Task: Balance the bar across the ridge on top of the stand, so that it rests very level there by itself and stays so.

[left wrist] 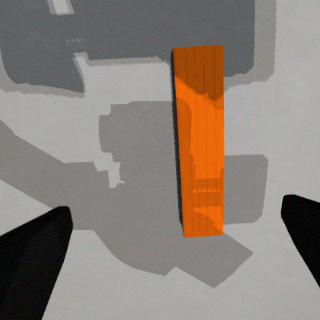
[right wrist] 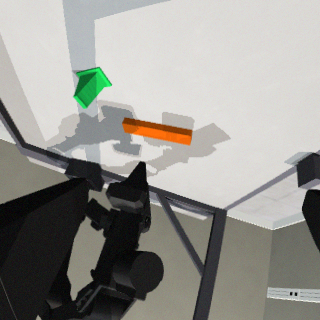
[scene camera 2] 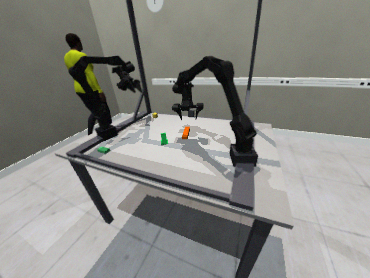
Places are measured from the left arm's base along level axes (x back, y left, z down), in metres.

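Pixels of known places: left gripper, fingertip midpoint: [left wrist: 177, 211] [right wrist: 144, 172] [scene camera 2: 188, 119]; right gripper, fingertip midpoint: [right wrist: 197, 194] [scene camera 2: 138, 92]; left arm's base, origin of the base link: [scene camera 2: 243, 149]; right arm's base, origin of the base link: [scene camera 2: 105, 127].
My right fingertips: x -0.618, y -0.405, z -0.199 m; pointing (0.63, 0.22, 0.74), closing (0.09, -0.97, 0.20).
Ahead of a thing's pixels: the offset from my right fingertips to its middle. Level surfaces: height alone.
The orange bar @(dx +0.323, dy +0.126, dz +0.252 m) [scene camera 2: 186, 132] [left wrist: 206, 145] [right wrist: 157, 132] lies flat on the table, apart from the stand. The green stand [scene camera 2: 163, 139] [right wrist: 90, 90] is upright with nothing on its top; it does not show in the left wrist view. My left gripper [scene camera 2: 188, 116] [left wrist: 177, 211] is open and empty, pointing down above the bar. In the left wrist view, the bar lies between and ahead of the two fingertips, nearer the right one. My right gripper [scene camera 2: 131, 90] [right wrist: 197, 194] is open and empty, raised high at the far left of the scene view, away from bar and stand.
A flat green block @(dx -0.147, dy +0.333, dz +0.252 m) [scene camera 2: 103, 149] lies near the table's left edge. A small yellow block @(dx +0.020, dy -0.202, dz +0.244 m) [scene camera 2: 155, 115] is at the back. Dark rails and upright posts [scene camera 2: 138, 55] border the table @(dz +0.260 m) [scene camera 2: 142, 156]. A person [scene camera 2: 87, 75] stands behind the right arm. Arm shadows fall around the bar.
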